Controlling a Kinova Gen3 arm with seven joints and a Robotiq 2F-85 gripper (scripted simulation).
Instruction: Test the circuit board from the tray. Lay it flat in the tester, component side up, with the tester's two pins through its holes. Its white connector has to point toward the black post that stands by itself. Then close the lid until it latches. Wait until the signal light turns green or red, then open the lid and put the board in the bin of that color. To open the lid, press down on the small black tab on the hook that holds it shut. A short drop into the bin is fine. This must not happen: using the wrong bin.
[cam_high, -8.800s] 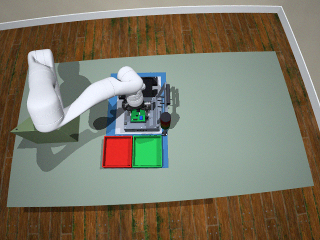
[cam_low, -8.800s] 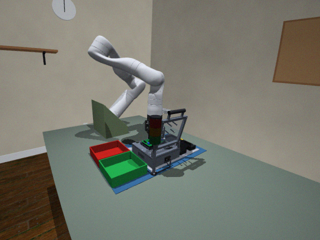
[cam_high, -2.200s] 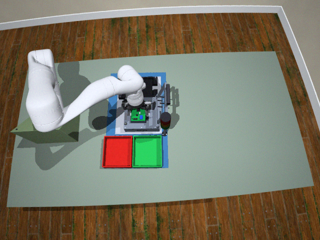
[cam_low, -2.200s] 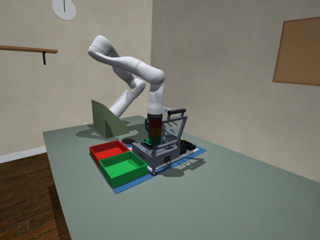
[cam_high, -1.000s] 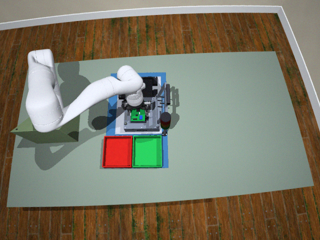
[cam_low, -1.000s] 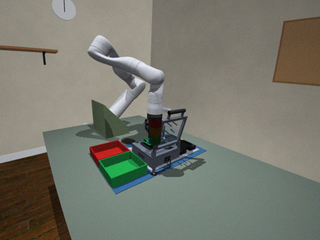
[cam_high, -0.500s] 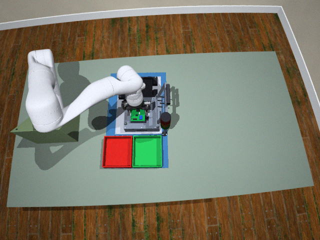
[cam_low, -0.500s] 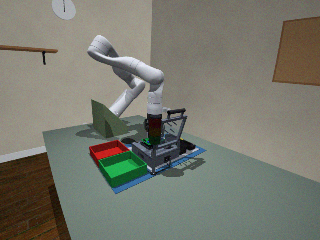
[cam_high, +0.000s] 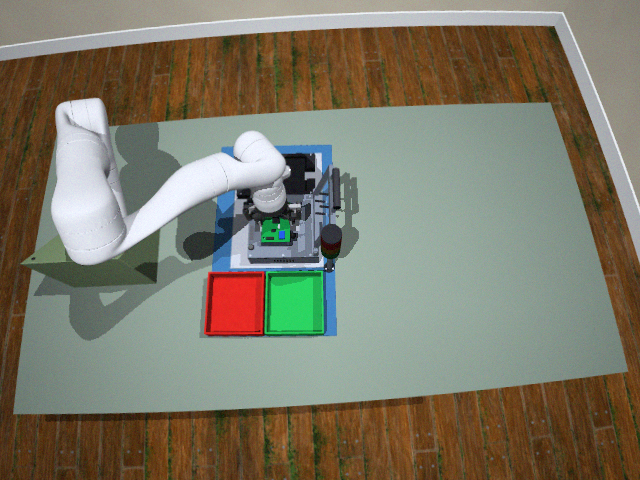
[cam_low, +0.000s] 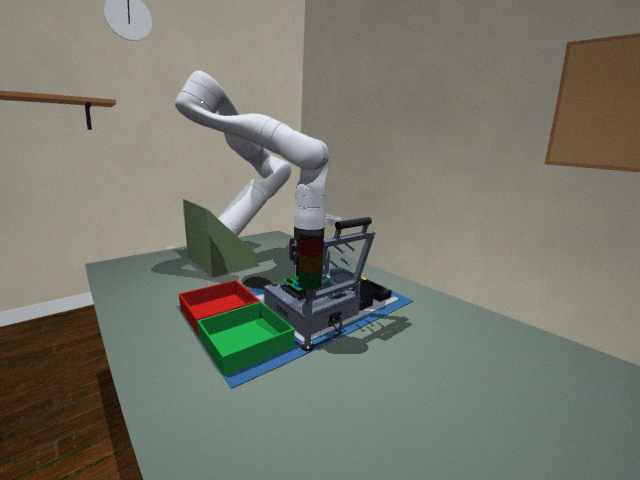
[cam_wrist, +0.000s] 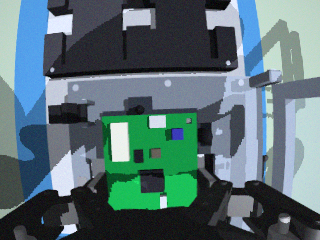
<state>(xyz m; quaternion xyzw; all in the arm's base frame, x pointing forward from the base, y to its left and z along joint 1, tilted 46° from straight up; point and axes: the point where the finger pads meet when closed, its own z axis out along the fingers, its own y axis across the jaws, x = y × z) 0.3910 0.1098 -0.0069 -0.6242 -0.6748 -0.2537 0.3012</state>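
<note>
The green circuit board lies right at my hand. From my hand the other things lie so: nest 10 mm ahead, 10 mm to the left, 20 mm below; black latch hook 60 mm behind, 60 mm to the left; clear lid 120 mm ahead, 100 mm above.
</note>
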